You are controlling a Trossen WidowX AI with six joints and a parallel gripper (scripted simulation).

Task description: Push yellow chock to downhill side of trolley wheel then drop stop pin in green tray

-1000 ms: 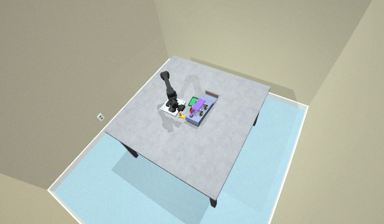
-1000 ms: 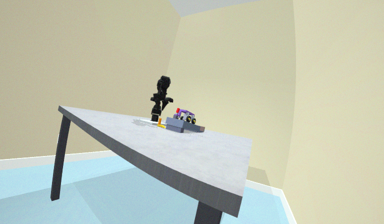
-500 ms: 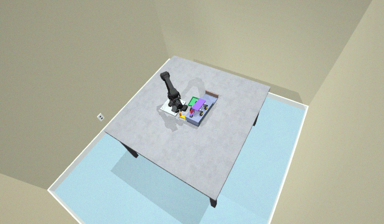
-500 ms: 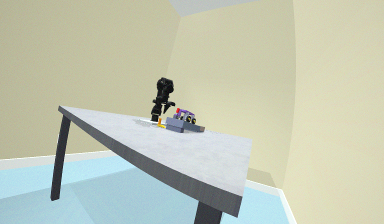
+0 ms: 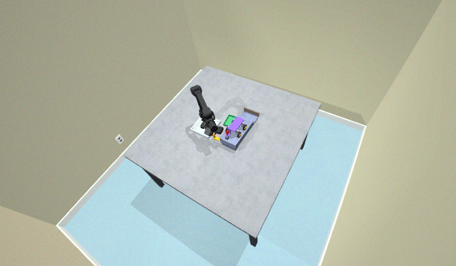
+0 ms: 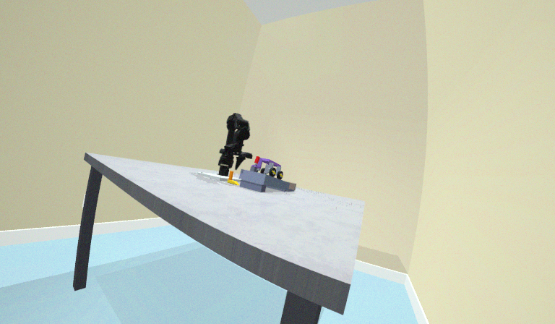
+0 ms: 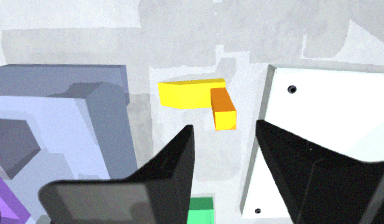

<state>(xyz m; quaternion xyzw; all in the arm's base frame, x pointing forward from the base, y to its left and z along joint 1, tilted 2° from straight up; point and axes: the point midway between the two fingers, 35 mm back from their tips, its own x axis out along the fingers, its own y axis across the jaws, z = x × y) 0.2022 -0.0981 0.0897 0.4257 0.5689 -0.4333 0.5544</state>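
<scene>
The yellow chock is 60 mm below my gripper tip, 20 mm ahead of it and 10 mm to the left of it. Also, from my gripper tip: stop pin (130 mm ahead, 50 mm above, 40 mm to the left); then purple trolley (140 mm to the left, 130 mm ahead, 40 mm above); then pale blue ramp (150 mm to the left, 130 mm ahead, 30 mm below).
</scene>
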